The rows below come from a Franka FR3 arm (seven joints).
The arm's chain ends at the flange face. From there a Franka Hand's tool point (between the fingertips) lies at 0.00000 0.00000 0.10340 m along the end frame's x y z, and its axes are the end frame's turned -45 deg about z.
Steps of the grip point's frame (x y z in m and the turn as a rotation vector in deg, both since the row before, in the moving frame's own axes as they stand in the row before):
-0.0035 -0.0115 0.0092 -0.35 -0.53 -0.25
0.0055 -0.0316 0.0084 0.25 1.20 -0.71
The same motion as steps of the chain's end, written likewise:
-0.0104 -0.0068 0.0092 -0.62 -0.13 -0.25
-0.0197 -0.0244 0.0084 1.03 0.67 -0.71

